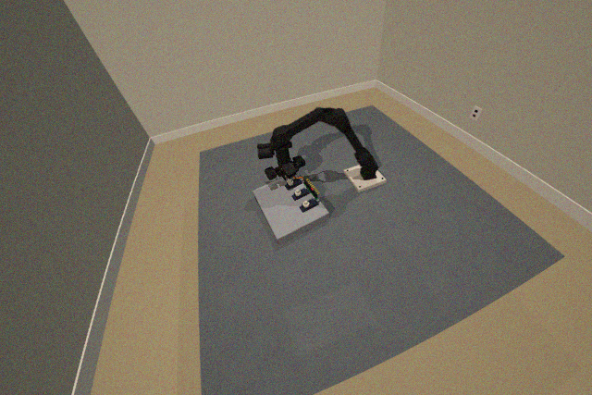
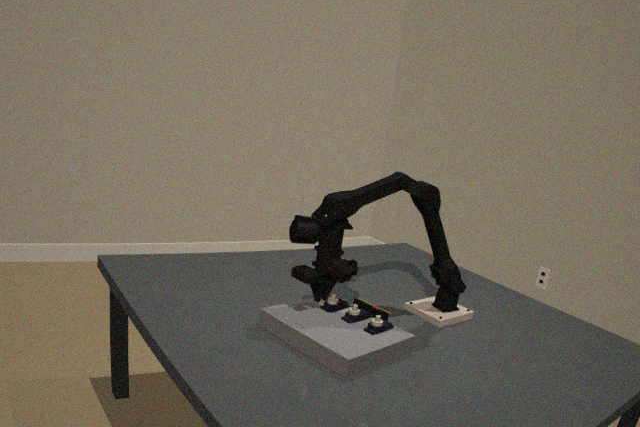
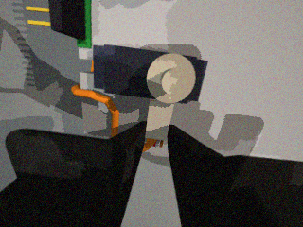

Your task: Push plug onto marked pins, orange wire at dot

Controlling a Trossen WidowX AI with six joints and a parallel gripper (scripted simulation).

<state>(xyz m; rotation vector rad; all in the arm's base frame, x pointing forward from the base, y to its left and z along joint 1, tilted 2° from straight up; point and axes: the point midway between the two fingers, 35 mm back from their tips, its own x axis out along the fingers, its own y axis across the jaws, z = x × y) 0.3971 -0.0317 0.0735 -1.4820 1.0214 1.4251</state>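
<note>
The green band lies 10 cm behind my gripper tip and 9 cm to the left of it. From my gripper tip the other things lie so: grey holder: 14 cm to the left, 5 cm ahead, 3 cm below.
</note>
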